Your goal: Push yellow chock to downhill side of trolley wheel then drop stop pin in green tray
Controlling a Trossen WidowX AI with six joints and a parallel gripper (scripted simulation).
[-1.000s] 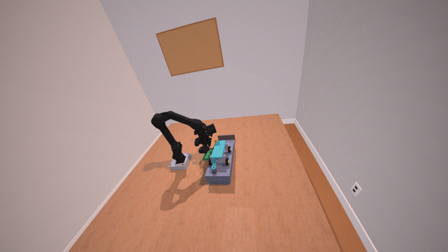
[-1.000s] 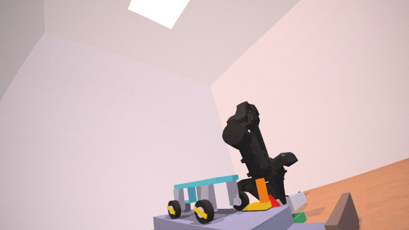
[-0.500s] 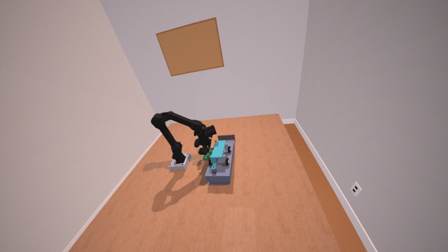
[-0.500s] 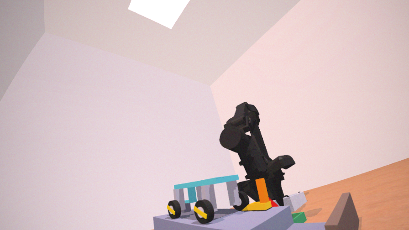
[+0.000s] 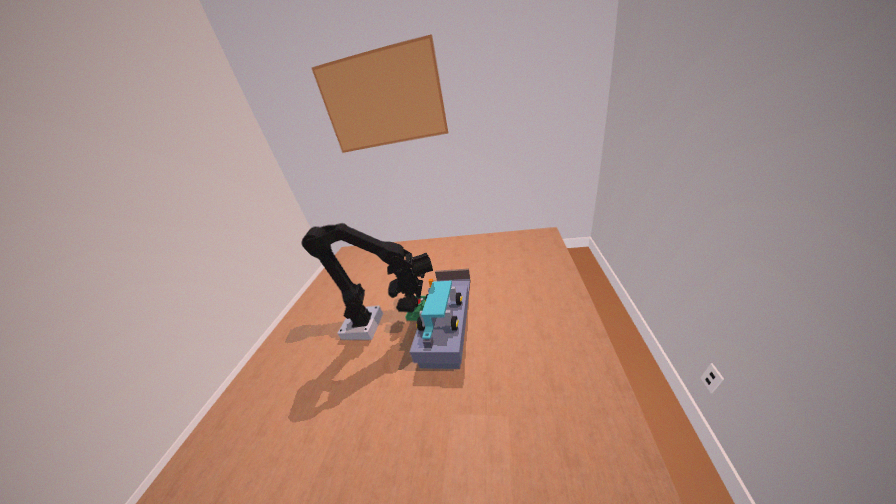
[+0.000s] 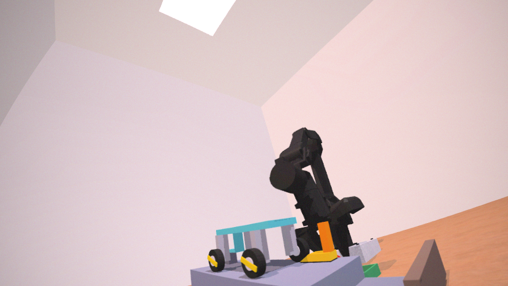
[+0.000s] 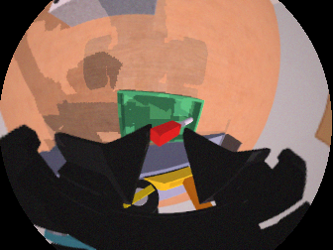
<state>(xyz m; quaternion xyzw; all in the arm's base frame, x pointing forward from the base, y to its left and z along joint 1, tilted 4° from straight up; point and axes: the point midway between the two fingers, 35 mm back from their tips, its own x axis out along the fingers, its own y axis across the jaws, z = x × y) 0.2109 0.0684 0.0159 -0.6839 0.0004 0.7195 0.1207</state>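
Now: the green tray 50 mm below my gripper tip. Also, from my gripper tip: yellow chock 60 mm ahead, 40 mm above; then red-headed stop pin 10 mm to the left, 10 mm below; then grey ramp 110 mm to the right, 110 mm ahead, 10 mm above.
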